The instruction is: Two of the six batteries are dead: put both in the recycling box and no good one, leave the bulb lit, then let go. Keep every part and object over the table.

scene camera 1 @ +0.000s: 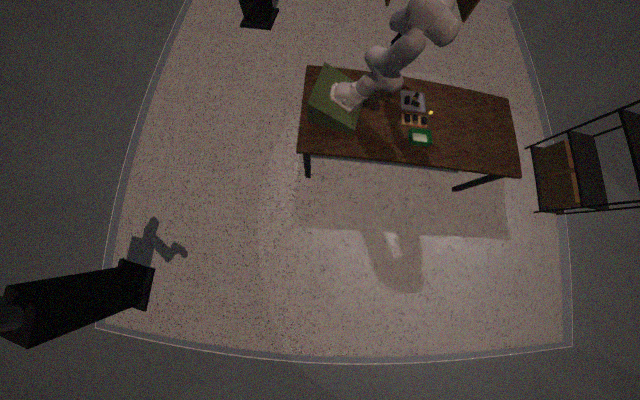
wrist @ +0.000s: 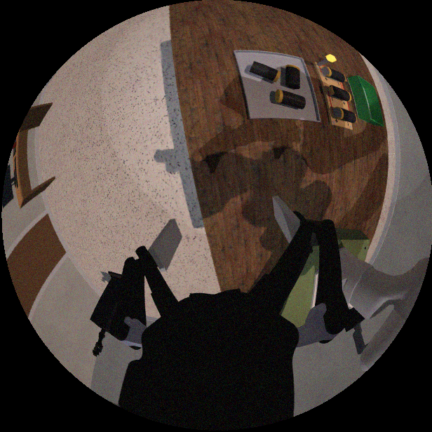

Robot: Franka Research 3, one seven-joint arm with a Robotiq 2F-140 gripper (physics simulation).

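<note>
My gripper (wrist: 224,218) is open and empty, its fingers wide apart, high above the table edge beside the tray; in the scene view I cannot make it out. A grey tray (scene camera 1: 414,109) (wrist: 265,109) holds three black batteries (wrist: 263,71) (wrist: 292,77) (wrist: 291,99) with yellowish ends. Three more batteries (wrist: 335,75) (wrist: 340,93) (wrist: 344,115) lie in the orange holder (scene camera 1: 412,125) (wrist: 340,123). The bulb (scene camera 1: 430,112) (wrist: 331,58) beside the holder glows yellow. The green recycling box (scene camera 1: 420,130) (wrist: 364,95) stands past the holder; no battery shows in it. Which batteries are dead cannot be told.
The arm's base stands on a green block (scene camera 1: 325,95) (wrist: 300,300) at the left end of the wooden table (scene camera 1: 470,135) (wrist: 215,60). The arm reaches up over the table's back edge. A dark shelf unit (scene camera 1: 590,170) stands off the right end.
</note>
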